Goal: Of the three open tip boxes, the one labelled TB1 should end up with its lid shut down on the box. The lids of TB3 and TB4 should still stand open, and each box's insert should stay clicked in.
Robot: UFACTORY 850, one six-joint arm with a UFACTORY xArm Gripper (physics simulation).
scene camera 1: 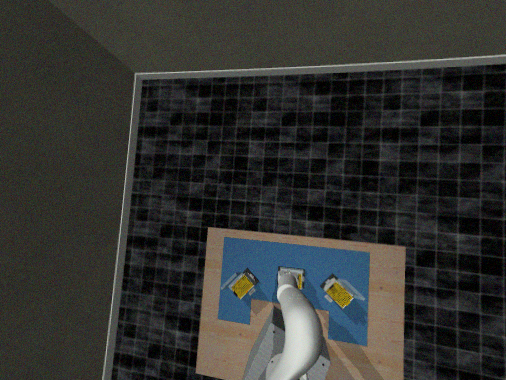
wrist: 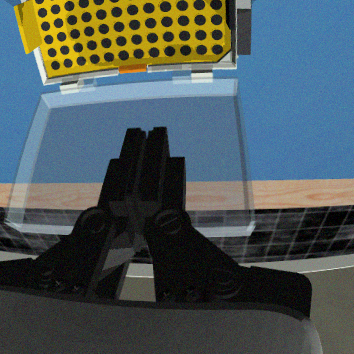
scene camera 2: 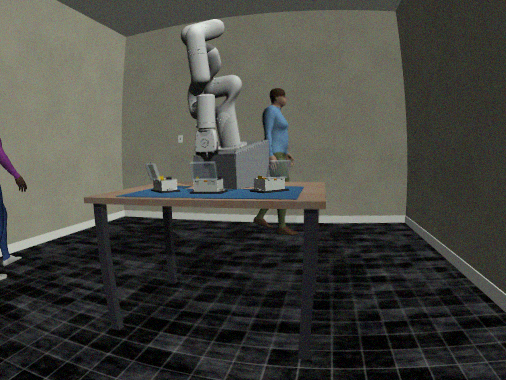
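Note:
The middle tip box (scene camera 1: 300, 270) (scene camera 2: 207, 186) has a clear lid (scene camera 2: 204, 171) (wrist: 215, 140) standing open and a yellow insert (wrist: 135, 23) seated inside. Another open box (scene camera 1: 243, 286) (scene camera 2: 270, 184) has its lid (scene camera 2: 280, 168) up, and so does a third open box (scene camera 1: 341, 294) (scene camera 2: 166, 185) with its lid (scene camera 2: 152, 171). Labels cannot be read. My gripper (scene camera 2: 205, 156) (wrist: 151, 152) is shut and empty, near the top of the middle lid, and overlaps that lid in the wrist view. Whether they touch cannot be told. In scene camera 1 the arm hides it.
The boxes stand on a blue mat (scene camera 1: 300, 254) on a wooden table (scene camera 1: 387, 300) (scene camera 2: 210, 202). The arm's grey pedestal (scene camera 2: 252, 165) stands behind them in scene camera 2. A person in a blue top (scene camera 2: 276, 130) is beyond the table, and part of another person (scene camera 2: 6, 165) shows at the left.

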